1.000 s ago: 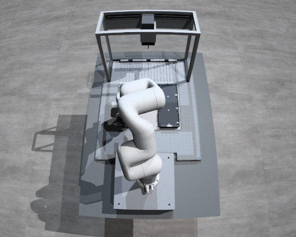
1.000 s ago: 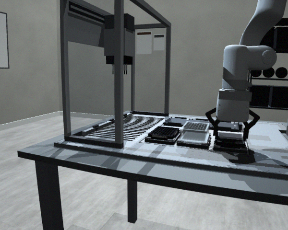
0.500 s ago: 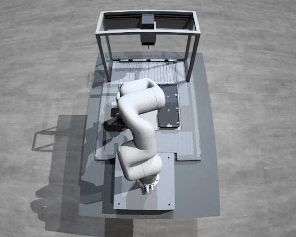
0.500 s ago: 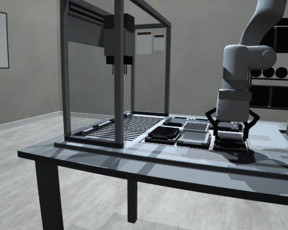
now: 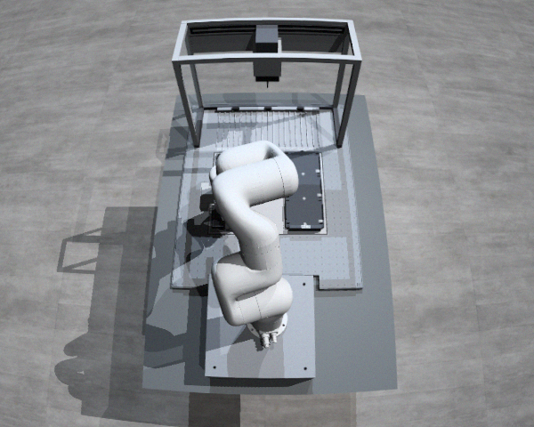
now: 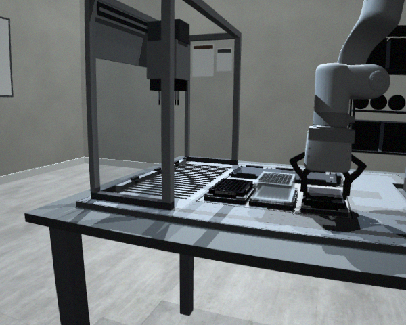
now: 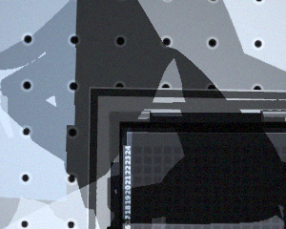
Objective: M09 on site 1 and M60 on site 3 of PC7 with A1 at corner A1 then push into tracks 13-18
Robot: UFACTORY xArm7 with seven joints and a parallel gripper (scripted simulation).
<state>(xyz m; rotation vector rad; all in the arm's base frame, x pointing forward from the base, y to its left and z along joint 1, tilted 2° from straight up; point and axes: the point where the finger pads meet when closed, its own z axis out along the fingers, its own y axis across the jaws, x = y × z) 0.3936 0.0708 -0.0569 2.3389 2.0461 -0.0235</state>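
The nest S1 lies 20 mm below my hand. Round my hand: deep-well block M09: 110 mm ahead, 20 mm to the right; nest S2: 110 mm ahead, 20 mm to the right, 20 mm below; plate carrier PC7: 80 mm ahead, 280 mm to the right, 10 mm below.
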